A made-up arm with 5 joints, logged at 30 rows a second.
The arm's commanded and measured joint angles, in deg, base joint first. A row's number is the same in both.
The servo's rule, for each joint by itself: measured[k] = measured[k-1] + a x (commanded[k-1-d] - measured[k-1]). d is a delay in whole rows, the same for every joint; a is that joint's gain. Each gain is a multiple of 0.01, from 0.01 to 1. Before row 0 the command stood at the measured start. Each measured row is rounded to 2 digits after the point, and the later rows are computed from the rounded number. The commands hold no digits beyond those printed.
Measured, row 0: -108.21 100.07 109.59 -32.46 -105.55
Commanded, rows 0 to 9: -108.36 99.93 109.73 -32.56 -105.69; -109.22 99.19 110.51 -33.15 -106.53; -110.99 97.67 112.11 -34.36 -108.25; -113.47 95.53 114.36 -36.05 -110.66; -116.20 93.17 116.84 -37.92 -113.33; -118.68 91.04 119.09 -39.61 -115.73; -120.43 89.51 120.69 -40.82 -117.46; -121.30 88.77 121.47 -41.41 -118.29; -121.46 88.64 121.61 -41.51 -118.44; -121.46 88.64 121.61 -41.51 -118.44
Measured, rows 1 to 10: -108.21 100.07 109.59 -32.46 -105.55; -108.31 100.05 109.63 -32.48 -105.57; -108.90 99.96 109.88 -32.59 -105.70; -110.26 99.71 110.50 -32.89 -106.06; -112.35 99.25 111.58 -33.43 -106.70; -114.85 98.58 113.05 -34.19 -107.63; -117.34 97.75 114.74 -35.11 -108.76; -119.35 96.84 116.41 -36.08 -109.98; -120.62 95.95 117.83 -36.99 -111.14; -121.17 95.15 118.89 -37.76 -112.16
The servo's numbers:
d 1
a 0.65 0.11 0.28 0.17 0.14

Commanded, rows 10 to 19: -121.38 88.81 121.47 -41.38 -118.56; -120.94 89.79 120.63 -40.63 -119.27; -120.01 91.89 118.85 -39.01 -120.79; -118.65 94.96 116.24 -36.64 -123.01; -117.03 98.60 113.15 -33.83 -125.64; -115.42 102.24 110.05 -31.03 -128.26; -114.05 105.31 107.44 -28.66 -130.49; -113.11 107.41 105.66 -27.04 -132.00; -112.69 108.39 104.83 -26.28 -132.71; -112.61 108.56 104.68 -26.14 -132.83
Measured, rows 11 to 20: -121.36 94.43 119.65 -38.40 -113.04; -121.37 93.81 120.16 -38.91 -113.81; -121.09 93.37 120.29 -39.20 -114.57; -120.39 93.21 119.89 -39.17 -115.44; -119.26 93.40 118.87 -38.74 -116.50; -117.81 93.97 117.27 -37.91 -117.78; -116.26 94.88 115.25 -36.74 -119.25; -114.82 96.03 113.06 -35.37 -120.82; -113.71 97.28 110.99 -33.95 -122.39; -113.05 98.50 109.27 -32.65 -123.83
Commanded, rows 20 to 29: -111.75 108.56 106.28 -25.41 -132.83; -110.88 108.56 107.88 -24.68 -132.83; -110.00 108.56 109.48 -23.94 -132.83; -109.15 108.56 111.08 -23.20 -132.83; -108.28 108.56 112.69 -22.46 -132.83; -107.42 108.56 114.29 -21.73 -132.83; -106.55 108.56 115.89 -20.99 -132.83; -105.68 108.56 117.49 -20.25 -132.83; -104.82 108.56 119.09 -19.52 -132.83; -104.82 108.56 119.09 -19.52 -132.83
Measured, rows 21 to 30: -112.76 99.61 107.98 -31.54 -125.09; -112.10 100.59 107.50 -30.50 -126.17; -111.31 101.47 107.61 -29.51 -127.10; -110.46 102.25 108.13 -28.56 -127.90; -109.61 102.94 108.96 -27.65 -128.59; -108.75 103.56 110.00 -26.77 -129.18; -107.89 104.11 111.20 -25.91 -129.69; -107.02 104.60 112.51 -25.07 -130.13; -106.15 105.04 113.90 -24.25 -130.51; -105.29 105.43 115.35 -23.45 -130.83
